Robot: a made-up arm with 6 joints. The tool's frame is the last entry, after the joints.
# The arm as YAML. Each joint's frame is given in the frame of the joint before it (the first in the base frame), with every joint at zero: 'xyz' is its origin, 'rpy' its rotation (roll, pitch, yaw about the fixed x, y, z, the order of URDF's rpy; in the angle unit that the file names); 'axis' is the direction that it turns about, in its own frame. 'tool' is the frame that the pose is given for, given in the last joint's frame.
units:
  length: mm
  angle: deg
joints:
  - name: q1
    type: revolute
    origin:
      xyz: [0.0, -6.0, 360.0]
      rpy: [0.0, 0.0, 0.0]
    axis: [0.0, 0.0, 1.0]
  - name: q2
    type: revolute
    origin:
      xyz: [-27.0, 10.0, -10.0]
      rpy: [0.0, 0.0, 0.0]
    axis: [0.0, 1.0, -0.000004]
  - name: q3
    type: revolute
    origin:
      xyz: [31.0, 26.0, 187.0]
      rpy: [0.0, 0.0, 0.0]
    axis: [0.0, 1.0, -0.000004]
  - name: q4
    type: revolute
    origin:
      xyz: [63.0, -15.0, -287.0]
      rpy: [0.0, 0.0, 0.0]
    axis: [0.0, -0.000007, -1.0]
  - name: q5
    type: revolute
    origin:
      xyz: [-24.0, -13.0, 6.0]
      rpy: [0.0, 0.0, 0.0]
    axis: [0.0, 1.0, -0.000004]
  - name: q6
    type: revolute
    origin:
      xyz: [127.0, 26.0, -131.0]
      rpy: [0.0, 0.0, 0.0]
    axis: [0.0, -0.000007, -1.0]
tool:
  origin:
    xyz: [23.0, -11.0, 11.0]
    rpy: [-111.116, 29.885, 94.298]
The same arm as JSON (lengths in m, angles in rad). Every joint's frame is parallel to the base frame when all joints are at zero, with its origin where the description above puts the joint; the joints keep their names.
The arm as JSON. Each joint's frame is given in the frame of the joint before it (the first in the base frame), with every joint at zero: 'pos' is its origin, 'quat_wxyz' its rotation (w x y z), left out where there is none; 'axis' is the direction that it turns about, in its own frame. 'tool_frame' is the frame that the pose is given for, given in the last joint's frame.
{"length_unit": "m", "angle_unit": "rad", "joints": [{"joint": "q1", "pos": [0.0, -0.006, 0.36], "axis": [0.0, 0.0, 1.0]}, {"joint": "q2", "pos": [-0.027, 0.01, -0.01], "axis": [0.0, 1.0, 0.0]}, {"joint": "q3", "pos": [0.031, 0.026, 0.187], "axis": [0.0, 1.0, 0.0]}, {"joint": "q4", "pos": [0.063, -0.015, -0.287], "axis": [0.0, 0.0, -1.0]}, {"joint": "q5", "pos": [-0.024, -0.013, 0.006], "axis": [0.0, 1.0, 0.0]}, {"joint": "q6", "pos": [0.127, 0.026, -0.131], "axis": [0.0, 0.0, -1.0]}], "tool_frame": {"pos": [0.023, -0.011, 0.011], "quat_wxyz": [0.215738, -0.648821, -0.484983, 0.545235]}}
